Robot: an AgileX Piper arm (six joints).
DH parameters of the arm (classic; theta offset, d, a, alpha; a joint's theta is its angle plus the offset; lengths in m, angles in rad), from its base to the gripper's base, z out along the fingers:
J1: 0 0.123 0 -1.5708
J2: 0.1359 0 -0.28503 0
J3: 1.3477 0 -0.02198 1.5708
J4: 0 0.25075 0 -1.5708
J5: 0 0 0 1.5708
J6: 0 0.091 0 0
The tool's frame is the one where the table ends.
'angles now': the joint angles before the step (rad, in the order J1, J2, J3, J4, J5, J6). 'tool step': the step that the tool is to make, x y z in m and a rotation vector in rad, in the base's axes. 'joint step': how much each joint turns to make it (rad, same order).
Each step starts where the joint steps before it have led.
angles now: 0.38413 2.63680 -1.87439 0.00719 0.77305 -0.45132
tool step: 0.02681 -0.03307 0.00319 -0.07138 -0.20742 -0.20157
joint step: -0.05118 0.00187 -0.00002 -0.28466 -0.14366 0.35096
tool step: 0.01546 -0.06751 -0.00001 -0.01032 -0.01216 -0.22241
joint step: -0.13178 0.00092 0.00004 -0.05924 0.01437 0.13156
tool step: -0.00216 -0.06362 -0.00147 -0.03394 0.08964 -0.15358
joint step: -0.12171 0.00002 0.00000 -0.00233 0.10075 0.00778
